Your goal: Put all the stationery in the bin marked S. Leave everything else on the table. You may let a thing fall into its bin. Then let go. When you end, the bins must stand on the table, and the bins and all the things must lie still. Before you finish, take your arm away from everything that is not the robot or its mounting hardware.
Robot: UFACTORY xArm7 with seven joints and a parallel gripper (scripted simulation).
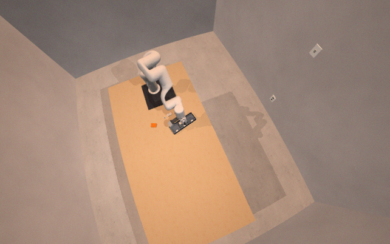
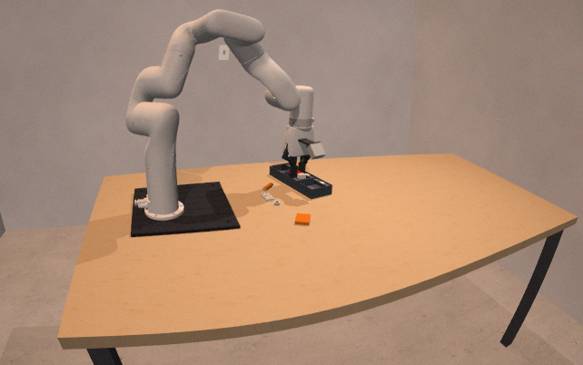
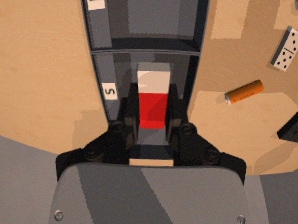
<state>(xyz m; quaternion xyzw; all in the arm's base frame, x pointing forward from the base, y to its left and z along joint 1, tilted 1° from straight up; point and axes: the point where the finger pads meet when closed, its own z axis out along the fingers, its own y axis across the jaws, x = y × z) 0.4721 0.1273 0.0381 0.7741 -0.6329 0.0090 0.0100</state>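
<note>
The dark bin tray is 4 cm below my hand and 1 cm ahead of it. Round my hand: white flat piece 14 cm behind, 8 cm to the right, 5 cm below; then orange stick 11 cm behind, 5 cm below, 1 cm to the right; then eraser 2 cm below, 1 cm to the right.
</note>
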